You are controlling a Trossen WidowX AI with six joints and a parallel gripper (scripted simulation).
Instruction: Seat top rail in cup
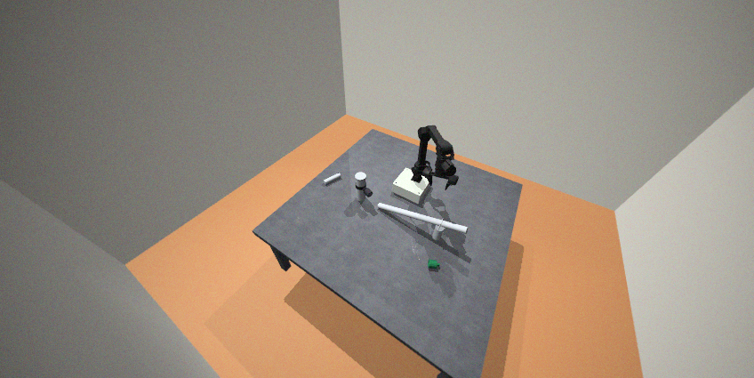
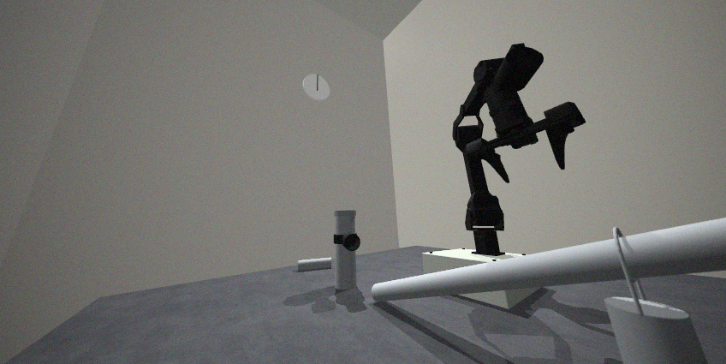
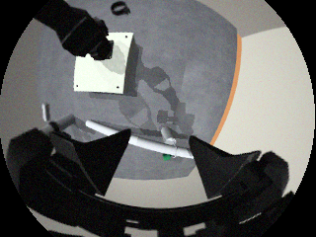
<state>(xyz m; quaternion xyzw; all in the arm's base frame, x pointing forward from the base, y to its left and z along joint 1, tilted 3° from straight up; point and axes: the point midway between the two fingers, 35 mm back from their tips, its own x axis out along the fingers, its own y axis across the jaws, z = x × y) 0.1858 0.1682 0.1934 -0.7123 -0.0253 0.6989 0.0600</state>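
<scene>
The dark rail-end cup is 130 mm ahead of my gripper tip, 390 mm to the right of it and 120 mm below it. The rest, counted from my gripper tip: short white tube (60 mm ahead, 710 mm to the right, 230 mm below); short line post (140 mm ahead, 80 mm to the left, 140 mm below); green piece (320 mm ahead, 120 mm to the left, 220 mm below).
</scene>
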